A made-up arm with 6 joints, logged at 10 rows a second.
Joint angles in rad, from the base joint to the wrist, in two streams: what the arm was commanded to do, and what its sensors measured. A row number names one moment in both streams.
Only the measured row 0 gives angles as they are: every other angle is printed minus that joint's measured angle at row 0.
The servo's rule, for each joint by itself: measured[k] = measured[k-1] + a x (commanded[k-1-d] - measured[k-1]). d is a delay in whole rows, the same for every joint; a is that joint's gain. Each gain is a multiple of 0.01, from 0.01 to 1. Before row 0 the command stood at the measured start. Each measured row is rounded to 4 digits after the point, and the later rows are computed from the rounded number. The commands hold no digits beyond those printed.
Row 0, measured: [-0.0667 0.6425 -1.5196 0.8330 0.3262 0.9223]
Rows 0 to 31, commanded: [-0.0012 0.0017 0.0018 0.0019 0.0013 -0.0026]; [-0.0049 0.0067 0.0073 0.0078 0.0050 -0.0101]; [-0.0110 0.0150 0.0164 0.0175 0.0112 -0.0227]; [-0.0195 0.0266 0.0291 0.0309 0.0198 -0.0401]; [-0.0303 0.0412 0.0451 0.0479 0.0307 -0.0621]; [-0.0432 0.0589 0.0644 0.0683 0.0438 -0.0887]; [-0.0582 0.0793 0.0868 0.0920 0.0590 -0.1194]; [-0.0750 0.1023 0.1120 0.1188 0.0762 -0.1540]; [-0.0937 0.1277 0.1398 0.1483 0.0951 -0.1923]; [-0.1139 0.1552 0.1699 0.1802 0.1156 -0.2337]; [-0.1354 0.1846 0.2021 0.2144 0.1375 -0.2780]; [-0.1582 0.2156 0.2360 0.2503 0.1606 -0.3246]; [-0.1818 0.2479 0.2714 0.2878 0.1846 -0.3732]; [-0.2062 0.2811 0.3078 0.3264 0.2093 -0.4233]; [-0.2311 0.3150 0.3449 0.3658 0.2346 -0.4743]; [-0.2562 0.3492 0.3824 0.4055 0.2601 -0.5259]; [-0.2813 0.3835 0.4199 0.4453 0.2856 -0.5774]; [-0.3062 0.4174 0.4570 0.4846 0.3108 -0.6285]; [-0.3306 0.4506 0.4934 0.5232 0.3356 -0.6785]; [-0.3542 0.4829 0.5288 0.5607 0.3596 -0.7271]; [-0.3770 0.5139 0.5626 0.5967 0.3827 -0.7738]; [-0.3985 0.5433 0.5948 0.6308 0.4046 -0.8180]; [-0.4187 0.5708 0.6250 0.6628 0.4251 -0.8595]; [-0.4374 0.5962 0.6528 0.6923 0.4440 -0.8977]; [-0.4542 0.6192 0.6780 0.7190 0.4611 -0.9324]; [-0.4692 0.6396 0.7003 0.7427 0.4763 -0.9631]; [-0.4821 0.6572 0.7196 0.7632 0.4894 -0.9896]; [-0.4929 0.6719 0.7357 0.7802 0.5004 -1.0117]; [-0.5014 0.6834 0.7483 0.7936 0.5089 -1.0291]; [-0.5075 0.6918 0.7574 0.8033 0.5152 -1.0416]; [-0.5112 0.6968 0.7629 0.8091 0.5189 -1.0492]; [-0.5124 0.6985 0.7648 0.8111 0.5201 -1.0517]
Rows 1 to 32, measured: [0.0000 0.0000 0.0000 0.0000 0.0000 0.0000]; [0.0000 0.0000 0.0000 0.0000 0.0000 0.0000]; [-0.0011 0.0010 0.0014 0.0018 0.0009 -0.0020]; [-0.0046 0.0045 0.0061 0.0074 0.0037 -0.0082]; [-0.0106 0.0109 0.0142 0.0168 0.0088 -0.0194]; [-0.0189 0.0205 0.0260 0.0299 0.0163 -0.0353]; [-0.0295 0.0331 0.0411 0.0466 0.0261 -0.0559]; [-0.0422 0.0488 0.0595 0.0668 0.0381 -0.0812]; [-0.0571 0.0674 0.0811 0.0902 0.0523 -0.1106]; [-0.0737 0.0887 0.1055 0.1168 0.0686 -0.1440]; [-0.0923 0.1125 0.1326 0.1461 0.0866 -0.1812]; [-0.1124 0.1385 0.1621 0.1778 0.1063 -0.2216]; [-0.1338 0.1666 0.1937 0.2118 0.1275 -0.2650]; [-0.1565 0.1965 0.2271 0.2476 0.1500 -0.3109]; [-0.1800 0.2279 0.2621 0.2850 0.1735 -0.3589]; [-0.2044 0.2604 0.2982 0.3235 0.1978 -0.4085]; [-0.2292 0.2937 0.3351 0.3628 0.2228 -0.4592]; [-0.2543 0.3276 0.3725 0.4025 0.2482 -0.5106]; [-0.2794 0.3617 0.4099 0.4423 0.2736 -0.5620]; [-0.3043 0.3957 0.4471 0.4816 0.2989 -0.6132]; [-0.3288 0.4292 0.4837 0.5203 0.3239 -0.6635]; [-0.3524 0.4620 0.5193 0.5579 0.3482 -0.7125]; [-0.3753 0.4937 0.5535 0.5940 0.3717 -0.7597]; [-0.3969 0.5240 0.5861 0.6282 0.3941 -0.8046]; [-0.4172 0.5525 0.6168 0.6604 0.4152 -0.8469]; [-0.4360 0.5792 0.6452 0.6901 0.4348 -0.8860]; [-0.4529 0.6036 0.6711 0.7170 0.4527 -0.9217]; [-0.4681 0.6256 0.6942 0.7409 0.4687 -0.9536]; [-0.4811 0.6449 0.7143 0.7616 0.4828 -0.9813]; [-0.4921 0.6614 0.7312 0.7789 0.4948 -1.0047]; [-0.5007 0.6748 0.7447 0.7926 0.5044 -1.0235]; [-0.5070 0.6852 0.7547 0.8026 0.5117 -1.0374]
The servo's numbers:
d 2
a 0.93 0.61 0.79 0.93 0.68 0.77

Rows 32 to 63, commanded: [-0.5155 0.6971 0.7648 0.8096 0.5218 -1.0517]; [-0.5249 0.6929 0.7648 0.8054 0.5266 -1.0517]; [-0.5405 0.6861 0.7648 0.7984 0.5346 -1.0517]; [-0.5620 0.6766 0.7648 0.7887 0.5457 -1.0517]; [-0.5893 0.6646 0.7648 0.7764 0.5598 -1.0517]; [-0.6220 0.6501 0.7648 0.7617 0.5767 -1.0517]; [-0.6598 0.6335 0.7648 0.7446 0.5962 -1.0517]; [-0.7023 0.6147 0.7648 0.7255 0.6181 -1.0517]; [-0.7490 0.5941 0.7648 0.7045 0.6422 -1.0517]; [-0.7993 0.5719 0.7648 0.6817 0.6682 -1.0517]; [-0.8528 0.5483 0.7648 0.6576 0.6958 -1.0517]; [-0.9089 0.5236 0.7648 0.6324 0.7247 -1.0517]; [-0.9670 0.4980 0.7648 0.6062 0.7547 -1.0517]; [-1.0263 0.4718 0.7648 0.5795 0.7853 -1.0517]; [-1.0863 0.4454 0.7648 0.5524 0.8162 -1.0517]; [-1.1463 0.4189 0.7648 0.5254 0.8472 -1.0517]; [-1.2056 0.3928 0.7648 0.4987 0.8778 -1.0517]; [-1.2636 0.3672 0.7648 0.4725 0.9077 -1.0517]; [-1.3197 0.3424 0.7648 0.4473 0.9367 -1.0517]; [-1.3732 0.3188 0.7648 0.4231 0.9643 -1.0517]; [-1.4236 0.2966 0.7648 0.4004 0.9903 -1.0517]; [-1.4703 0.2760 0.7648 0.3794 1.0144 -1.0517]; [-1.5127 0.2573 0.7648 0.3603 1.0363 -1.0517]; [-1.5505 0.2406 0.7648 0.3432 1.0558 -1.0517]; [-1.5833 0.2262 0.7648 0.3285 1.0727 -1.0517]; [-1.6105 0.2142 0.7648 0.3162 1.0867 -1.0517]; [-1.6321 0.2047 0.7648 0.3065 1.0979 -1.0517]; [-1.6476 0.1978 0.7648 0.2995 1.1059 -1.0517]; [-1.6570 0.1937 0.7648 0.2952 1.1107 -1.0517]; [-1.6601 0.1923 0.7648 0.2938 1.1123 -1.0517]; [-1.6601 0.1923 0.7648 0.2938 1.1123 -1.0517]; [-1.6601 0.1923 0.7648 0.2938 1.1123 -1.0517]
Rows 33 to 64, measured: [-0.5109 0.6923 0.7612 0.8086 0.5166 -1.0465]; [-0.5123 0.6961 0.7640 0.8109 0.5190 -1.0505]; [-0.5153 0.6967 0.7646 0.8097 0.5209 -1.0514]; [-0.5242 0.6944 0.7648 0.8057 0.5248 -1.0516]; [-0.5394 0.6893 0.7648 0.7989 0.5315 -1.0517]; [-0.5604 0.6816 0.7648 0.7894 0.5412 -1.0517]; [-0.5873 0.6712 0.7648 0.7773 0.5538 -1.0517]; [-0.6196 0.6583 0.7648 0.7628 0.5694 -1.0517]; [-0.6570 0.6432 0.7648 0.7459 0.5876 -1.0517]; [-0.6991 0.6258 0.7648 0.7269 0.6083 -1.0517]; [-0.7455 0.6065 0.7648 0.7061 0.6314 -1.0517]; [-0.7955 0.5854 0.7648 0.6834 0.6564 -1.0517]; [-0.8488 0.5628 0.7648 0.6594 0.6832 -1.0517]; [-0.9047 0.5389 0.7648 0.6343 0.7114 -1.0517]; [-0.9626 0.5140 0.7648 0.6082 0.7408 -1.0517]; [-1.0218 0.4883 0.7648 0.5815 0.7711 -1.0517]; [-1.0818 0.4621 0.7648 0.5544 0.8018 -1.0517]; [-1.1418 0.4357 0.7648 0.5274 0.8327 -1.0517]; [-1.2011 0.4095 0.7648 0.5007 0.8634 -1.0517]; [-1.2592 0.3837 0.7648 0.4745 0.8935 -1.0517]; [-1.3155 0.3585 0.7648 0.4492 0.9229 -1.0517]; [-1.3692 0.3343 0.7648 0.4249 0.9511 -1.0517]; [-1.4198 0.3113 0.7648 0.4021 0.9778 -1.0517]; [-1.4668 0.2898 0.7648 0.3810 1.0027 -1.0517]; [-1.5095 0.2700 0.7648 0.3617 1.0255 -1.0517]; [-1.5476 0.2521 0.7648 0.3445 1.0461 -1.0517]; [-1.5808 0.2363 0.7648 0.3296 1.0642 -1.0517]; [-1.6084 0.2228 0.7648 0.3171 1.0795 -1.0517]; [-1.6304 0.2118 0.7648 0.3072 1.0920 -1.0517]; [-1.6464 0.2033 0.7648 0.3000 1.1015 -1.0517]; [-1.6563 0.1974 0.7648 0.2955 1.1078 -1.0517]; [-1.6598 0.1943 0.7648 0.2939 1.1109 -1.0517]
